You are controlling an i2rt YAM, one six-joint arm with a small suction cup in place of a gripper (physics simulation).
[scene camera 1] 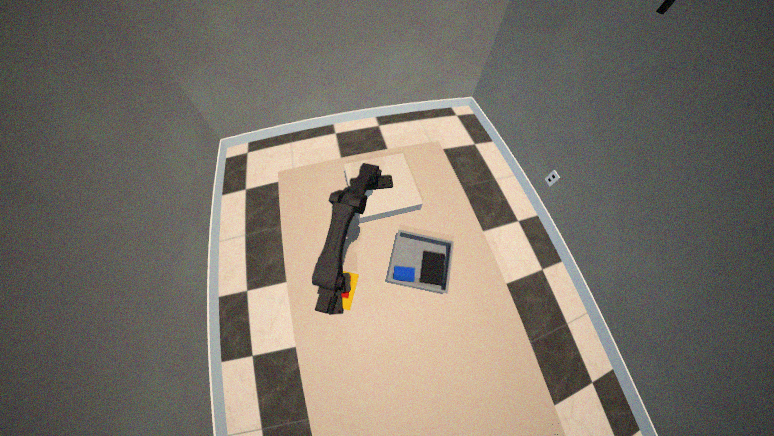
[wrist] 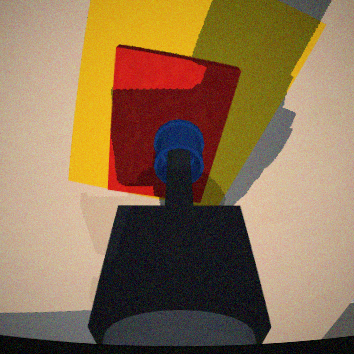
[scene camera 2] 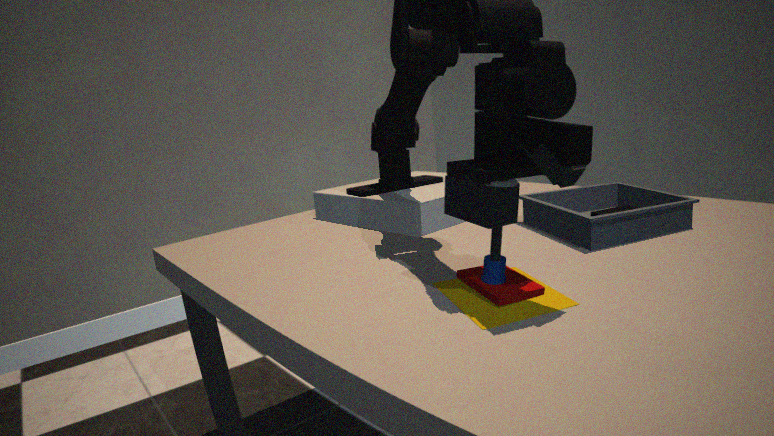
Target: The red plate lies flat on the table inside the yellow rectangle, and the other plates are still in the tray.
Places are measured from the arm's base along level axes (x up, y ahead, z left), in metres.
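Pixels of known places: hand, tool point: (wrist: 178, 133) (scene camera 2: 492, 288); arm's base, link origin: (scene camera 1: 371, 183) (scene camera 2: 396, 187).
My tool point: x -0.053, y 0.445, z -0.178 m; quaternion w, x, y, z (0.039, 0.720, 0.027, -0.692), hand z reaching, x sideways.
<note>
Ahead of a thing's pixels: the offset from my tool point to its top centre. "*": to the spot under its first point.
My suction cup (scene camera 2: 493, 273) (wrist: 178, 142) is blue and holds the red plate @[dy +0.004, dx +0.015, dz +0.008 m] (scene camera 1: 345, 295) (scene camera 2: 506, 295) (wrist: 145, 115) from above. The plate is about level and very low over the yellow rectangle @[* dy +0.013, dx -0.004, dz +0.054 m] (scene camera 1: 353, 287) (scene camera 2: 557, 300) (wrist: 95, 125). It seems slightly off the table, and contact cannot be told for sure. In the wrist view the plate's near edge reaches a little past the rectangle's near edge. The blue plate @[dy -0.016, dx +0.008, dz +0.270 m] (scene camera 1: 404, 273) and the black plate @[dy -0.025, dx +0.009, dz +0.395 m] (scene camera 1: 433, 267) lie in the grey tray (scene camera 1: 417, 287) (scene camera 2: 557, 224). In scene camera 1 the arm hides the cup and most of the red plate.
The arm's base stands on a pale block (scene camera 1: 398, 186) (scene camera 2: 362, 211) at the back of the table. The tray stands to one side of the rectangle, with raised walls. The table edge (scene camera 2: 303, 346) runs along the rectangle's other side. The arm's shadow crosses part of the rectangle.
</note>
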